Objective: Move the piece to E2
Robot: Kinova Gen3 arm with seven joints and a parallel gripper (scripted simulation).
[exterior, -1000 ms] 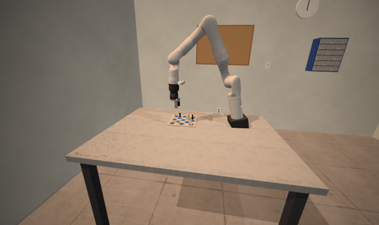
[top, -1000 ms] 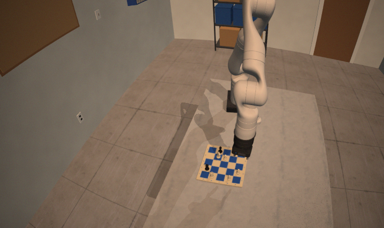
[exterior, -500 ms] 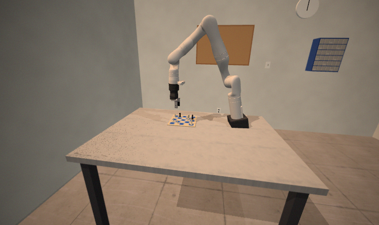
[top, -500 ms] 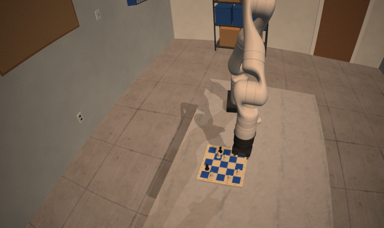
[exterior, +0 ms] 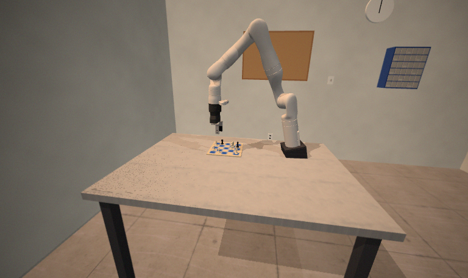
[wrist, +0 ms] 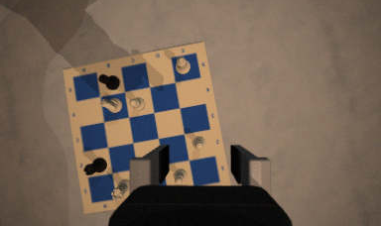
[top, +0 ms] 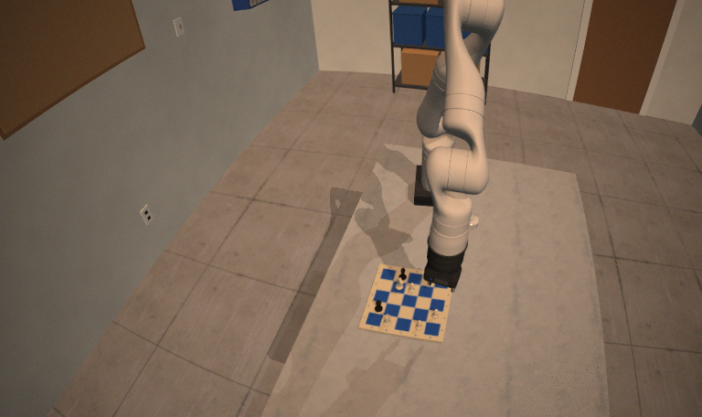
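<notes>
Now: hand 16 cm above the chessboard, 8 cm to the left of it and 2 cm past it.
</notes>
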